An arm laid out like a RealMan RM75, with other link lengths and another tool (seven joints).
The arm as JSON. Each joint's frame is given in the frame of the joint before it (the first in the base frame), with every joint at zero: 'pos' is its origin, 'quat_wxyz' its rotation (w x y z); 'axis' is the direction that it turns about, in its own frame. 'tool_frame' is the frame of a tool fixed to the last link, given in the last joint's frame.
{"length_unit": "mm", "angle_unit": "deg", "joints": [
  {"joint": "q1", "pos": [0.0, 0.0, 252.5], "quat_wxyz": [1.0, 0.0, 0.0, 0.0], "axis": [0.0, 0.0, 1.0]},
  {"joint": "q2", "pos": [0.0, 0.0, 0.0], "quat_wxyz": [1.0, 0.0, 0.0, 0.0], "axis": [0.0, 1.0, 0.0]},
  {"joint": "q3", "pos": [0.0, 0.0, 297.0], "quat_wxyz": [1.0, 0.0, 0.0, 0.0], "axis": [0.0, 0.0, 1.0]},
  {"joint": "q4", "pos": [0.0, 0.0, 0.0], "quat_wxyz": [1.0, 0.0, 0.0, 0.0], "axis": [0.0, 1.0, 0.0]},
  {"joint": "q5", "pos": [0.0, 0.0, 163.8], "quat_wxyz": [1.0, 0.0, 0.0, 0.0], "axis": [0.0, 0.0, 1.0]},
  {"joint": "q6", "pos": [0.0, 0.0, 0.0], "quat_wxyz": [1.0, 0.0, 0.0, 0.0], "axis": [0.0, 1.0, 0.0]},
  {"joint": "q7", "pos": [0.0, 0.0, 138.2], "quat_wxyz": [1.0, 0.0, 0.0, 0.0], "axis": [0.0, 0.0, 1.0]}
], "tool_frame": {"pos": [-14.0, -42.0, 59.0], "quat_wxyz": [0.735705, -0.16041, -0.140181, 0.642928]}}
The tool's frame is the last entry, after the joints.
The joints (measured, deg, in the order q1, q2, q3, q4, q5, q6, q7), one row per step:
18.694, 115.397, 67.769, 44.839, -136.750, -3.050, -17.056
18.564, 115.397, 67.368, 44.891, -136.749, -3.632, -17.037
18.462, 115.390, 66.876, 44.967, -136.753, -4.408, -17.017
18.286, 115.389, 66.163, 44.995, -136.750, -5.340, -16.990
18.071, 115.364, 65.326, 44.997, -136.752, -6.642, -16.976
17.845, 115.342, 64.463, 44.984, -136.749, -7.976, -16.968
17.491, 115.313, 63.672, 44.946, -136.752, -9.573, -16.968
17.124, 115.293, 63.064, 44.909, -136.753, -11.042, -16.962
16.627, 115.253, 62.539, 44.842, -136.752, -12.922, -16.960
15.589, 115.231, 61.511, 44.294, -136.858, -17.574, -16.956
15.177, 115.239, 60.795, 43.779, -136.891, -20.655, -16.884
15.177, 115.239, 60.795, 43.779, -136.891, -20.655, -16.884
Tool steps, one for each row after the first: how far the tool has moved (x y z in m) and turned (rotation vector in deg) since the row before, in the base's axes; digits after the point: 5 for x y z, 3 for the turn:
-0.00111, -0.00038, -0.00017, 0.151, -0.019, 0.406
-0.00193, 0.00002, 0.00000, 0.237, -0.019, 0.606
-0.00182, -0.00070, -0.00060, 0.162, -0.065, 0.669
-0.00225, -0.00064, -0.00002, 0.349, -0.097, 0.885
-0.00225, -0.00082, -0.00010, 0.343, -0.091, 0.893
-0.00167, -0.00126, 0.00088, 0.605, -0.054, 0.876
-0.00113, -0.00132, 0.00126, 0.654, 0.005, 0.710
-0.00073, -0.00160, 0.00279, 1.051, 0.053, 0.762
-0.00121, -0.00369, 0.00740, 2.673, -0.013, 1.743
-0.00203, -0.00151, 0.00460, 1.704, 0.011, 1.295
0.00000, 0.00000, 0.00000, 0.000, 0.000, 0.000

